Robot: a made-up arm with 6 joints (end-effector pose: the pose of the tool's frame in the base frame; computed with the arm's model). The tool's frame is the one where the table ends. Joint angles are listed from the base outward.
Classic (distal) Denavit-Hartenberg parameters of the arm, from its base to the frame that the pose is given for. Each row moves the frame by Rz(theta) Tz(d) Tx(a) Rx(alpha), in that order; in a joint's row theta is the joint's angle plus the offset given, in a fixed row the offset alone. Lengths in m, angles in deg.
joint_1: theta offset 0; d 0.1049; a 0.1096; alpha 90
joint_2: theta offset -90; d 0.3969; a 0.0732; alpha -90
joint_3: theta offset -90; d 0.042; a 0.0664; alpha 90
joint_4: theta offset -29.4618; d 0; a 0.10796; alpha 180
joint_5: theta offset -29.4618; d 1.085; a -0.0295; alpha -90
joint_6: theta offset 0; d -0.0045; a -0.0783; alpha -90
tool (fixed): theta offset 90; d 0.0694; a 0; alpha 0
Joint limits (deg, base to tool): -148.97..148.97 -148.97..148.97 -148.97..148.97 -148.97..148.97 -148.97..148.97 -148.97..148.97
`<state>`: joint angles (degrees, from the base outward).
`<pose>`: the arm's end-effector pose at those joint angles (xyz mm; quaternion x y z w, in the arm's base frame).
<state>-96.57 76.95 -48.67 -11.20 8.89 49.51</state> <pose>-1330.9 -727.5 -50.3 0.6142 -0.0876 0.7764 0.1111</pose>
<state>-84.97 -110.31 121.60 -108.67 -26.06 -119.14</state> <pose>547.4 -545.8 31.1 0.3314 0.1082 0.5159 0.7825</pose>
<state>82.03 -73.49 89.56 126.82 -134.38 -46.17</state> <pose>-574.1 104.8 -109.9 -0.1979 0.3204 -0.6799 0.6292</pose>
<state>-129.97 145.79 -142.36 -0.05 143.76 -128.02</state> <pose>-540.1 859.0 -617.8 0.7228 -0.3865 -0.5663 0.0863</pose>
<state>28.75 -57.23 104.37 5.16 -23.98 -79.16</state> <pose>-195.3 591.6 91.7 0.9520 0.1795 -0.2400 0.0616</pose>
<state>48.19 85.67 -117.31 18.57 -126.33 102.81</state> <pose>617.3 -1311.7 128.0 0.8414 0.2026 -0.4598 0.1991</pose>
